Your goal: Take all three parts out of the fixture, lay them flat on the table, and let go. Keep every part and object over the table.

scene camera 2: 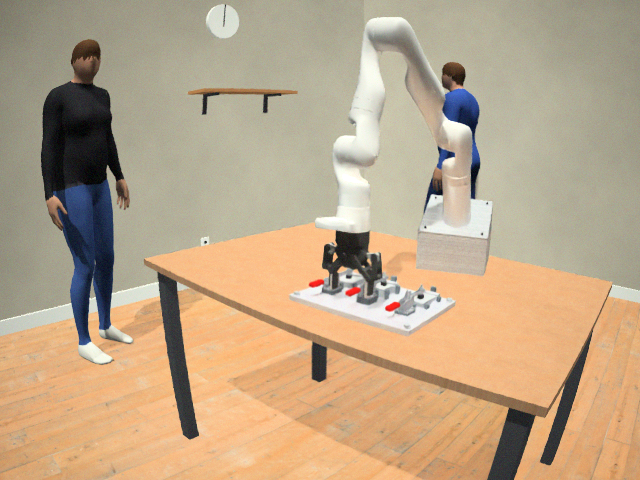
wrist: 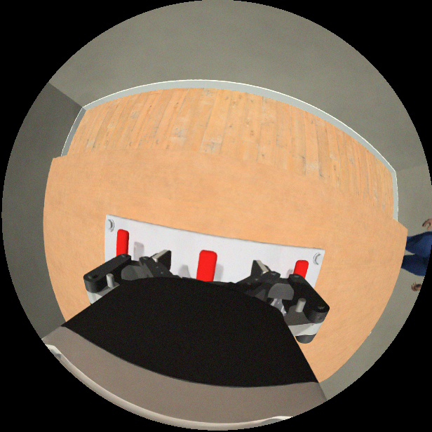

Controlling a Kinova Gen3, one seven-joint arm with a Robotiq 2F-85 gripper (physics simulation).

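Places are measured from the arm's base along level axes (x ahead, y left, z up), in millimetres.
Where they show: gripper, between the fingertips: [scene camera 2: 350, 292]; arm's base, origin of its link: [scene camera 2: 457, 219].
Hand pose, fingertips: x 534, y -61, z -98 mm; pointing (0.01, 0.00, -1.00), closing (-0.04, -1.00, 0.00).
Note:
Things, the pixels of their centre, and the offset from my fingertips. Level surfaces: height alone.
- white fixture plate, middle of its body: [scene camera 2: 374, 301] 92 mm back, 13 mm left, 47 mm down
- right clamp, middle of its body: [scene camera 2: 406, 301] 52 mm back, 119 mm left, 13 mm down
- wooden table, height of its surface: 54 mm down
The white fixture plate [scene camera 2: 361, 313] [wrist: 165, 236] lies on the table and carries three grey toggle clamps. Their red handles, left [scene camera 2: 316, 283] [wrist: 300, 268], middle [scene camera 2: 353, 291] [wrist: 206, 265] and right [scene camera 2: 392, 306] [wrist: 122, 243] in the scene view, lie low toward the front. The right clamp [scene camera 2: 407, 304] shows best; the fingers partly cover the others. The parts under the clamps are small and pale, hard to tell from the fixture, and hidden in the wrist view. My gripper [scene camera 2: 349, 293] [wrist: 210, 264] is open, low over the plate, its fingers on either side of the middle handle.
The wooden table [scene camera 2: 232, 273] [wrist: 200, 192] extends around the plate. The robot's base block [scene camera 2: 452, 251] stands behind it at the right. One person [scene camera 2: 85, 139] stands beyond the table's left side, another [scene camera 2: 465, 111] behind the arm. A shelf [scene camera 2: 242, 91] is on the wall.

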